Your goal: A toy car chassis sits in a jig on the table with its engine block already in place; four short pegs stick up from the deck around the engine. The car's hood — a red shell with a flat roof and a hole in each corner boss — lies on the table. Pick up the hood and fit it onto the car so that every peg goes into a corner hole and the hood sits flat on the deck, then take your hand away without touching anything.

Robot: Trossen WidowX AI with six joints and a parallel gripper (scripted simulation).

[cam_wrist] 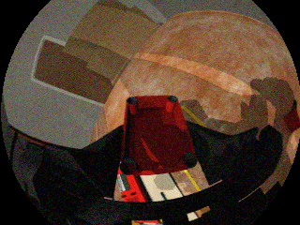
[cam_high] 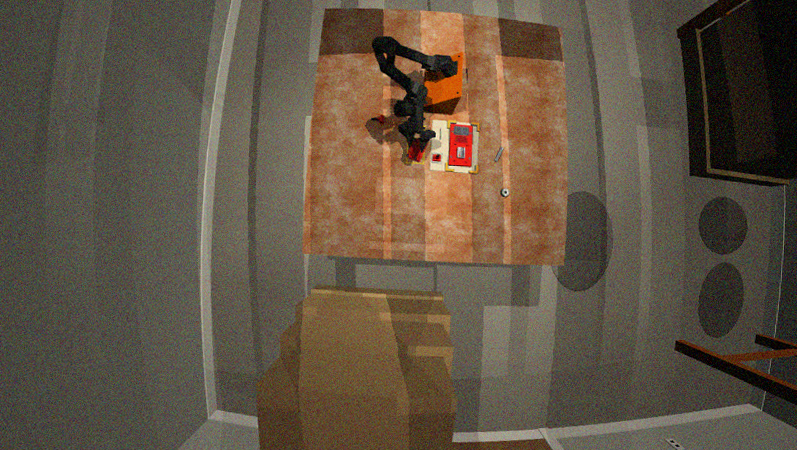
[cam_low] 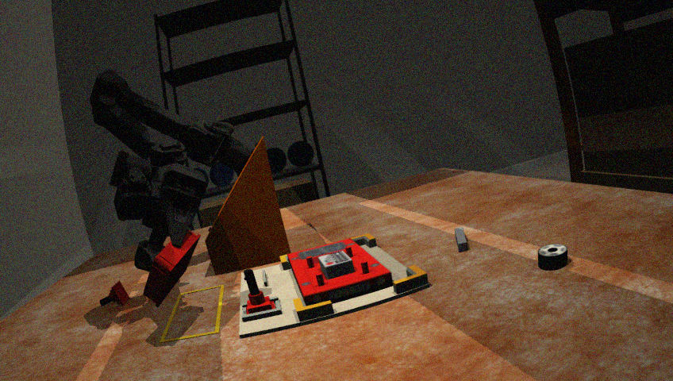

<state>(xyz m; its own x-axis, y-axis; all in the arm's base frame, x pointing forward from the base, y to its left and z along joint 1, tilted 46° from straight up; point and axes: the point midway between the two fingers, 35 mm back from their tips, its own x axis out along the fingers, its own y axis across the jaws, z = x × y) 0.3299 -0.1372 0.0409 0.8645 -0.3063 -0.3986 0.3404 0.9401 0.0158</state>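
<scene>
Right now my gripper tip is 10 cm to the right of the black post, 5 cm above it and 1 cm short of it. Also, from my gripper tip: grey bar 41 cm to the left, 8 cm below, 5 cm behind; then grey engine block 22 cm to the left, 6 cm below, 3 cm behind; then red hood 1 cm to the left.
</scene>
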